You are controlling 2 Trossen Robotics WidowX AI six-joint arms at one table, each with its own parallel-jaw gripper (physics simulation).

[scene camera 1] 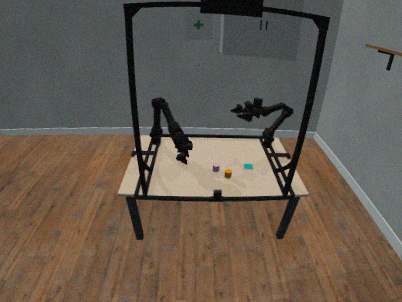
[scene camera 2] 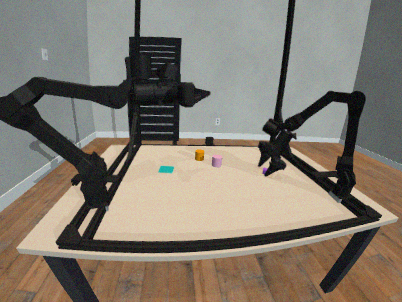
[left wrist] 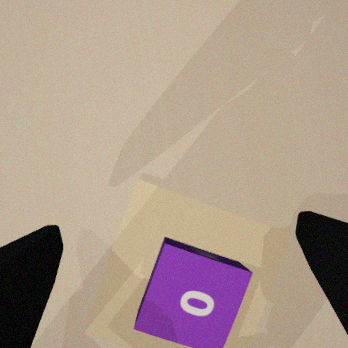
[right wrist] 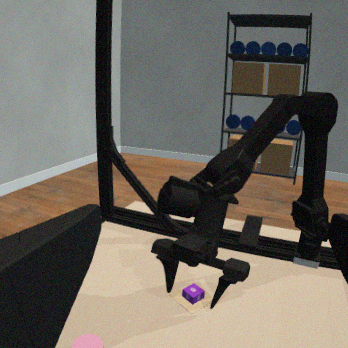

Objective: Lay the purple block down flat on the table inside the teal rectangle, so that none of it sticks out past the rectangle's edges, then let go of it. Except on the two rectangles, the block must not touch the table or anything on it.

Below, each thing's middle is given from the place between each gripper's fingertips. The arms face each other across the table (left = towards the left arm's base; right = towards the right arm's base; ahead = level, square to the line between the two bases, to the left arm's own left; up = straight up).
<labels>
Right now the pale rectangle (left wrist: 153, 212) is 2 cm to the left of my left hand and 1 cm below it. Also, from my left hand: purple block (left wrist: 190, 290): 2 cm to the left.
I see the purple block 10 cm behind my right hand, 33 cm to the left of it and 33 cm below it. Also, from my right hand: pale rectangle 10 cm behind, 33 cm to the left, 34 cm below.
</labels>
